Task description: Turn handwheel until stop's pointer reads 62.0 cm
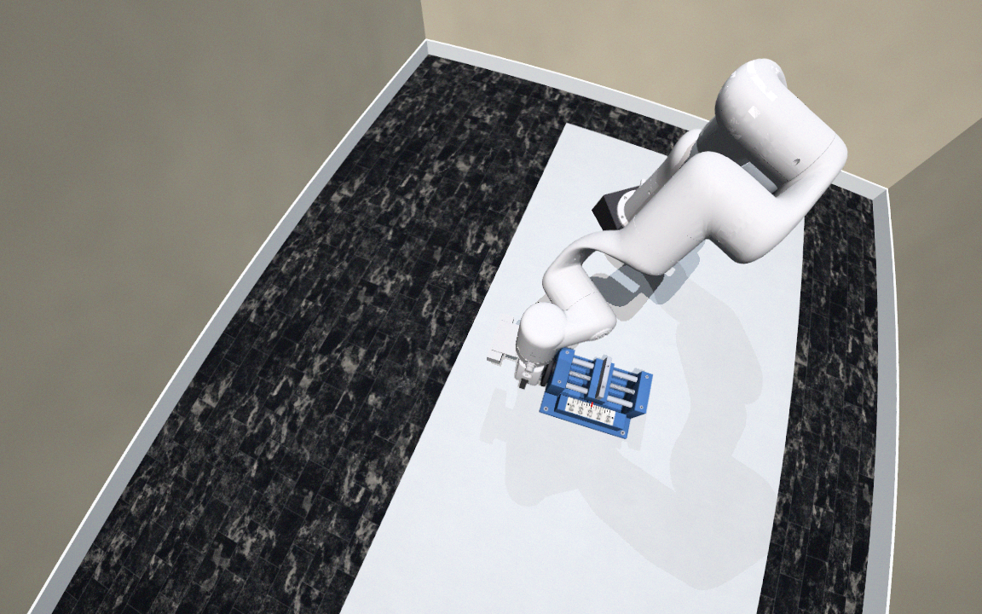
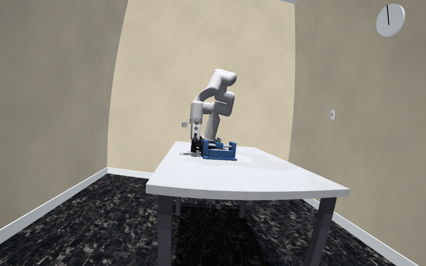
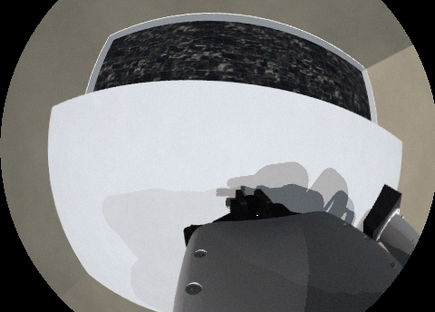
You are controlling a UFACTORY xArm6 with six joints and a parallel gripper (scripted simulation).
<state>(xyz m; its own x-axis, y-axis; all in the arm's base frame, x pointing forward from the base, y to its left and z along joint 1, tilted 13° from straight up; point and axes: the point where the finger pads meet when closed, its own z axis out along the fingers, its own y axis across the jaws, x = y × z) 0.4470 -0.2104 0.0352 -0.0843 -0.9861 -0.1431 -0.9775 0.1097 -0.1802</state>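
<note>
Now: the stop 150 mm to the left of my hand, 50 mm above it and 20 mm ahead of it. From my hand the other things lie so: handwheel (20 mm to the left, 10 mm above).
</note>
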